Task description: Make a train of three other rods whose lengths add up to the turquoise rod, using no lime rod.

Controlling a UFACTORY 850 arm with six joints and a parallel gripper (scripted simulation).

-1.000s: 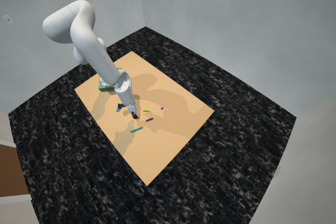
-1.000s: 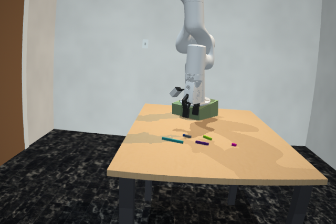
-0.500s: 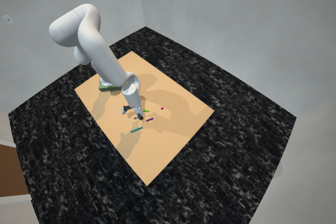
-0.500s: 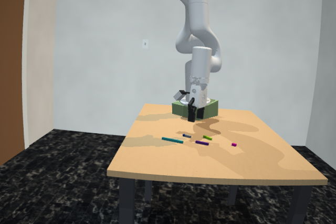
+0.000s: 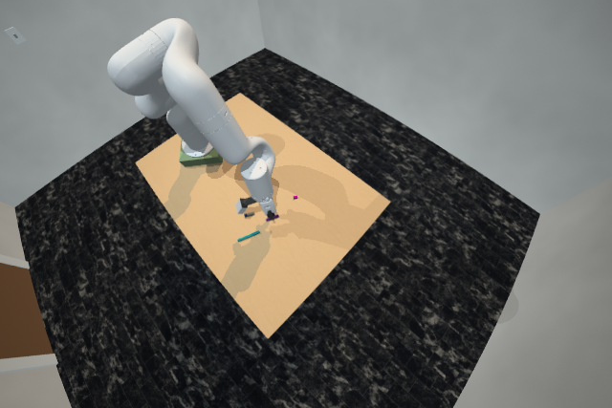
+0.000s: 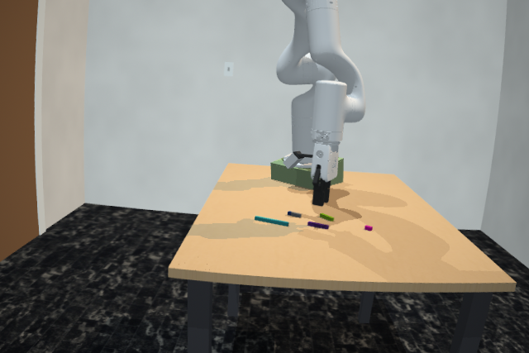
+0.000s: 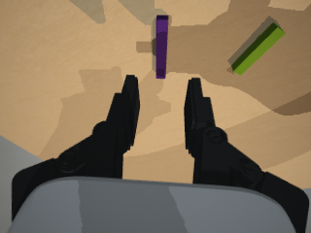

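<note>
My gripper is now 80 mm above the purple rod. The rest, counted from my hand: grey rod (80 mm behind, 60 mm to the right, 80 mm below); then lime rod (80 mm behind, 30 mm to the left, 80 mm below); then blue rod (90 mm behind, 80 mm to the right, 80 mm below).
</note>
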